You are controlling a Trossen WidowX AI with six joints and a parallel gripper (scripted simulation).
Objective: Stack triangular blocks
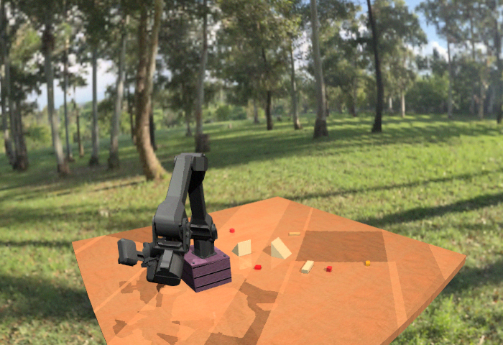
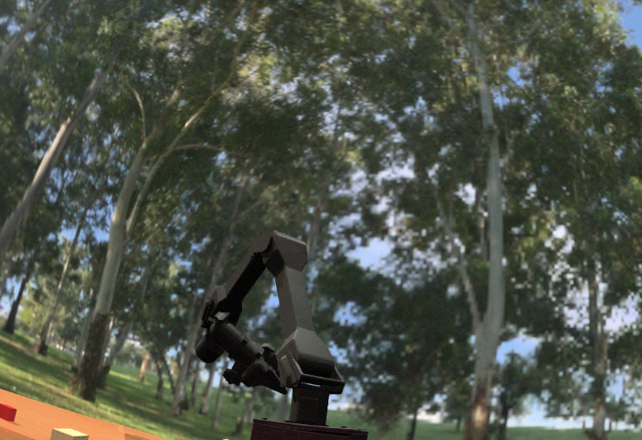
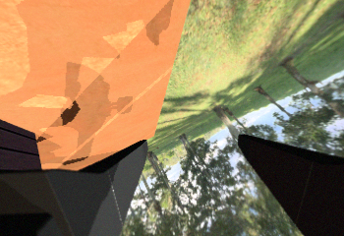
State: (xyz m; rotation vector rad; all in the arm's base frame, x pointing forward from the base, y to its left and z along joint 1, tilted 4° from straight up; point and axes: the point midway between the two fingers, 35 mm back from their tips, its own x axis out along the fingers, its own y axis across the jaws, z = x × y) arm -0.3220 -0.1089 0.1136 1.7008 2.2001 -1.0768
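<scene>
Right now the triangular block is 660 mm ahead of my gripper tip, 30 mm to the left of it and 200 mm below it. Round my gripper tip: cream bar (620 mm ahead, 140 mm to the right, 210 mm below); then flat dark piece (860 mm ahead, 100 mm to the left, 210 mm below); then orange cube (760 mm ahead, 330 mm to the right, 210 mm below).
</scene>
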